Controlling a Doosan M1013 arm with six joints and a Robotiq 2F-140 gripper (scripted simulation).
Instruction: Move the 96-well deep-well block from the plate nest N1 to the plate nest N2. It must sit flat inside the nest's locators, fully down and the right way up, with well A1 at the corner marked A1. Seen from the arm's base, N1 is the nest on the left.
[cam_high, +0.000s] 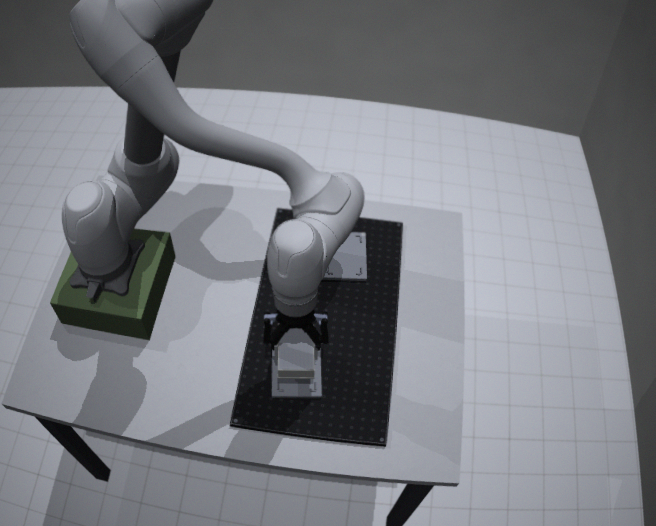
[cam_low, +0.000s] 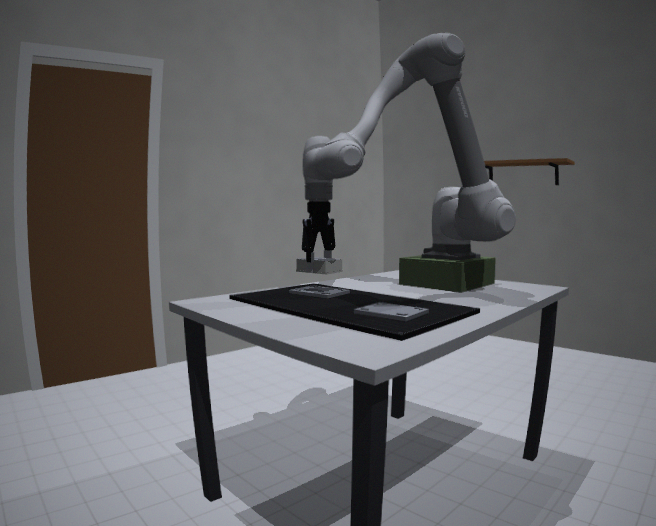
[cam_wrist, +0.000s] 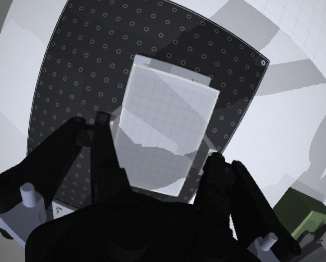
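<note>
Now: the plate nest N2 9 cm below my hand. Round my hand: plate nest N1 (8 cm ahead, 37 cm to the left, 9 cm below); then 96-well deep-well block (1 cm below).
</note>
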